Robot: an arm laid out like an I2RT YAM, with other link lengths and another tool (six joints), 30 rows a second.
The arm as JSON. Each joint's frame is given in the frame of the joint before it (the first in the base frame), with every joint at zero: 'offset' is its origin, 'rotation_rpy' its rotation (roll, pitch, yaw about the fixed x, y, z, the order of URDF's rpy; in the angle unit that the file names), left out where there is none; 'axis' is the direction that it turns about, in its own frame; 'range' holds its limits. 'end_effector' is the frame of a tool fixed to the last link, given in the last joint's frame.
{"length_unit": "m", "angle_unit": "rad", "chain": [
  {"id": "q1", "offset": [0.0, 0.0, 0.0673], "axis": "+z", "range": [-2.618, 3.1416]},
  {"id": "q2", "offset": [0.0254, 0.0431, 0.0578], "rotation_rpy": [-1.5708, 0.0, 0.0], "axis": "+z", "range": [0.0, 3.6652]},
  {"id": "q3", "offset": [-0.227, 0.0, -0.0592], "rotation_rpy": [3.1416, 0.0, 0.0], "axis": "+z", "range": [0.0, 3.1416]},
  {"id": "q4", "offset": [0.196, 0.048, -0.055], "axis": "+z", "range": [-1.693, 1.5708]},
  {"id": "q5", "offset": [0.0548, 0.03, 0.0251], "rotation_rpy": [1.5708, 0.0, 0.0], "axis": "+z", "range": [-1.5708, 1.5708]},
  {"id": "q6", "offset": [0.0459, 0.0, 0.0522], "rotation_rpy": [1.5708, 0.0, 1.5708], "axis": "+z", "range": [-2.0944, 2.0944]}
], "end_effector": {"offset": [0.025, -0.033, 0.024], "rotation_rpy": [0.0, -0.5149, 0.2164]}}
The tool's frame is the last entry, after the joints.
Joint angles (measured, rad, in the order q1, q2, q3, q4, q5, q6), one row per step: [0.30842 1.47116 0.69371 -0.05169 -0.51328 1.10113]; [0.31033 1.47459 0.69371 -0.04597 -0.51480 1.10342]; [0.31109 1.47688 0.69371 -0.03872 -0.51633 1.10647]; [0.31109 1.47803 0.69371 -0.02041 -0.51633 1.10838]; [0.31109 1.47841 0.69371 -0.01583 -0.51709 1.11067]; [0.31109 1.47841 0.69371 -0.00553 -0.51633 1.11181]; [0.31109 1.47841 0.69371 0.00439 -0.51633 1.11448]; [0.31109 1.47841 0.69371 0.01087 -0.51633 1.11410]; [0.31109 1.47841 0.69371 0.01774 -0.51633 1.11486]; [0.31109 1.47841 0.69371 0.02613 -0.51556 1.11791]
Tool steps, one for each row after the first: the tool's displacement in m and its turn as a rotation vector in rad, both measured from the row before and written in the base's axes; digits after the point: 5 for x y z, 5 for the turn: [0.00038 0.00076 -0.00042 0.00271 -0.00036 0.00147]; [0.00063 0.00055 -0.00007 0.00384 -0.00240 -0.00015]; [0.00202 0.00066 0.00101 0.00605 -0.01509 -0.00121]; [0.00042 0.00022 0.00019 0.00278 -0.00233 -0.00090]; [0.00114 0.00031 0.00073 0.00312 -0.00922 -0.00124]; [0.00102 0.00035 0.00067 0.00420 -0.00769 -0.00164]; [0.00073 0.00023 0.00050 0.00182 -0.00642 0.00023]; [0.00074 0.00024 0.00050 0.00244 -0.00604 -0.00046]; [0.00085 0.00023 0.00057 0.00343 -0.00613 -0.00239]
